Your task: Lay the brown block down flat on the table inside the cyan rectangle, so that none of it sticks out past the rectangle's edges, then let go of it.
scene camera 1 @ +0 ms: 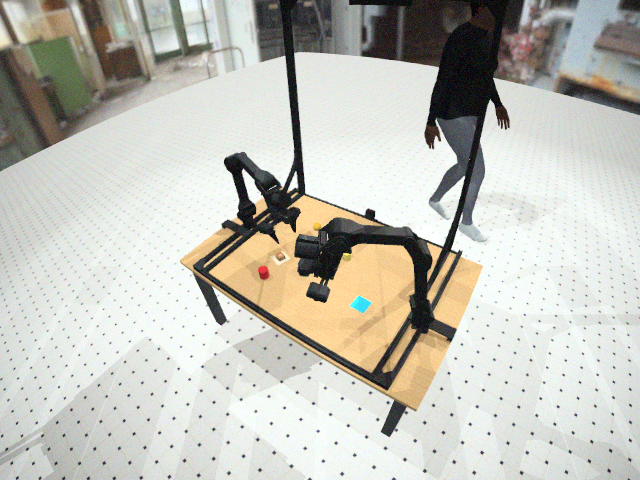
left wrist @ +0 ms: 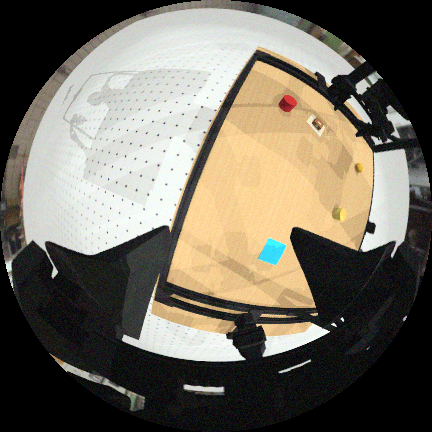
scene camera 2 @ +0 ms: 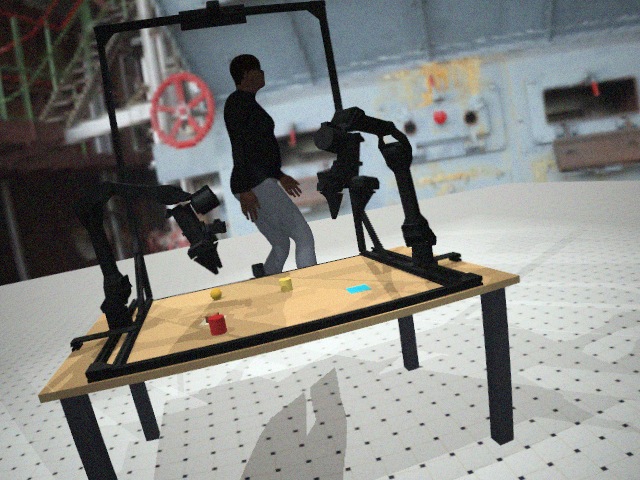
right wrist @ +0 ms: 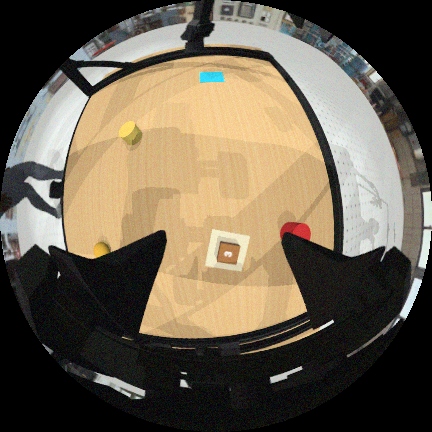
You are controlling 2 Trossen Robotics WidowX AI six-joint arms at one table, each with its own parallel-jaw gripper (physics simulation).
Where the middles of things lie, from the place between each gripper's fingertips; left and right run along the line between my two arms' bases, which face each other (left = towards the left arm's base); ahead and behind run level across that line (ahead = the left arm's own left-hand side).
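Looking at the pale flat tile (right wrist: 216,235), I see that my right gripper is 130 mm above it, 10 mm short of it and 50 mm to the left of it.
My left gripper, I see, is 230 mm above the pale flat tile, and it is also 170 mm past the tile and 390 mm to the left of it.
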